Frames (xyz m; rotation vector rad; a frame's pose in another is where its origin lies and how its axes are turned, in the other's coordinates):
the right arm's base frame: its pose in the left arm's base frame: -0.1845 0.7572 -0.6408 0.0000 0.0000 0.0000
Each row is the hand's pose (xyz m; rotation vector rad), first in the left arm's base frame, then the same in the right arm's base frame.
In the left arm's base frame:
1: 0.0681 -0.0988 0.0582 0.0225 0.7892 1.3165
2: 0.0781 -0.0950 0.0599 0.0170 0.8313 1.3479
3: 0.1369 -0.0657 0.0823 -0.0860 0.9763 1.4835
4: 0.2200 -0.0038 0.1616 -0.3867 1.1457 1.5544
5: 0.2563 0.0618 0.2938 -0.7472 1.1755 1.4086
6: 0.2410 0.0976 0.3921 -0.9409 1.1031 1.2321
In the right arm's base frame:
1: 0.2526 -0.8560 0.6990 0.0225 0.7892 1.3165
2: 0.2626 -0.8522 0.7007 0.0170 0.8313 1.3479
3: 0.3214 -0.8229 0.7231 -0.0860 0.9763 1.4835
4: 0.4045 -0.7610 0.8024 -0.3867 1.1457 1.5544
5: 0.4408 -0.6954 0.9346 -0.7472 1.1755 1.4086
6: 0.4255 -0.6596 1.0329 -0.9409 1.1031 1.2321

